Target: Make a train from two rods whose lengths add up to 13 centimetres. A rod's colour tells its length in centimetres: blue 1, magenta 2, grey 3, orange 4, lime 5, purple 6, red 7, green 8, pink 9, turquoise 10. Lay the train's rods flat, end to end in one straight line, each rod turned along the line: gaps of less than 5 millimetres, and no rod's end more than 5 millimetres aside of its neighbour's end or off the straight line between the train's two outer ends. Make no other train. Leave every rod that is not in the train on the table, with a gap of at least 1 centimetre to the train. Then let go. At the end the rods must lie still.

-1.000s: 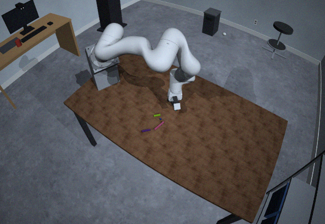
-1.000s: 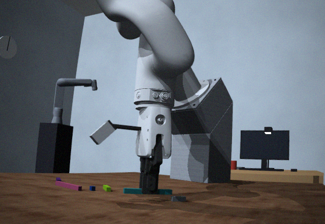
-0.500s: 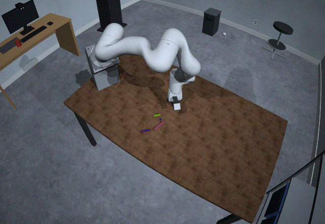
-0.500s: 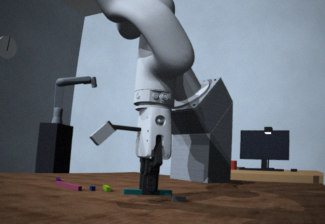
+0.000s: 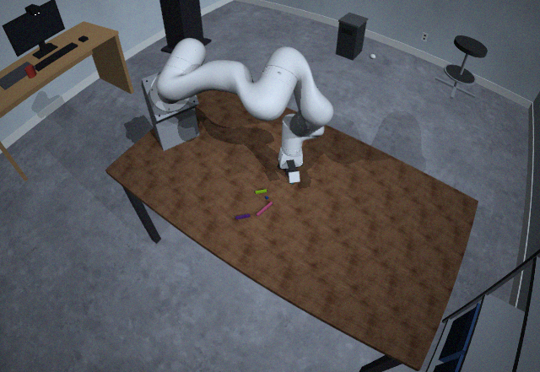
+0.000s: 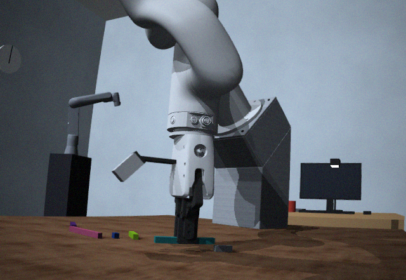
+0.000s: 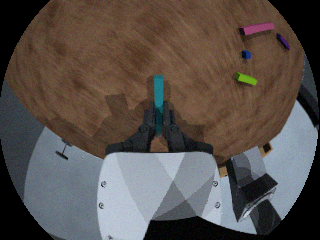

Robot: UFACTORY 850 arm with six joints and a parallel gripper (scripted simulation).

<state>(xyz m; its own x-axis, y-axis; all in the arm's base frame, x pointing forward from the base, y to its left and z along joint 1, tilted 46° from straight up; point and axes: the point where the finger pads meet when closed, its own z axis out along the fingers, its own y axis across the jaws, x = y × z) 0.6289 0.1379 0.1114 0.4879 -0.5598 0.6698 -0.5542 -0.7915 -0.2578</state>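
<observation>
The turquoise rod is 2 cm below my hand. The rest, counted from my hand: grey rod 4 cm behind, 5 cm to the left, 3 cm below; then blue rod 3 cm behind, 15 cm to the right, 3 cm below; then lime rod 7 cm behind, 14 cm to the right, 3 cm below.
</observation>
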